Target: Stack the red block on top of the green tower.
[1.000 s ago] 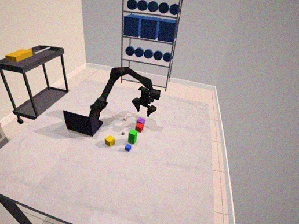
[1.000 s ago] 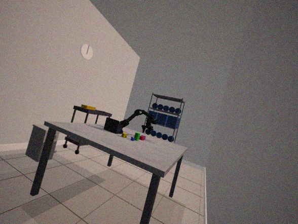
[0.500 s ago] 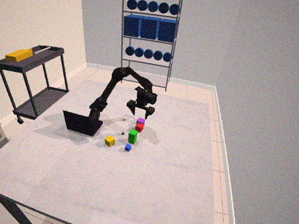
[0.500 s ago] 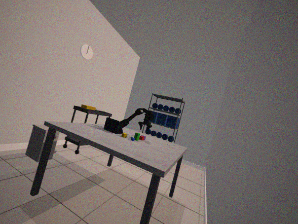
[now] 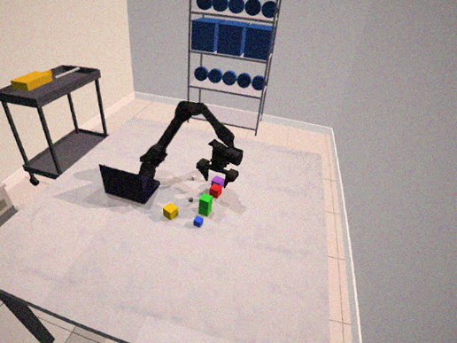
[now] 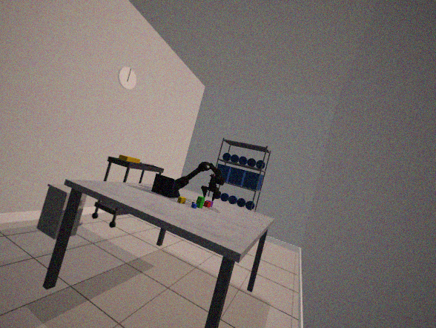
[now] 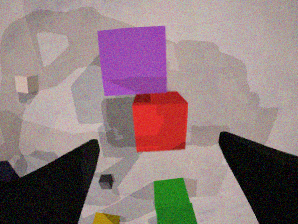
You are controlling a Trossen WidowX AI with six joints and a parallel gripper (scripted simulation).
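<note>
My gripper tip is 4 cm above the red block. From my gripper tip the other things lie so: purple block (6 cm to the left, 4 cm below, 1 cm behind); then small blue block (21 cm to the right, 5 cm below); then yellow block (20 cm to the right, 13 cm behind, 4 cm below).
</note>
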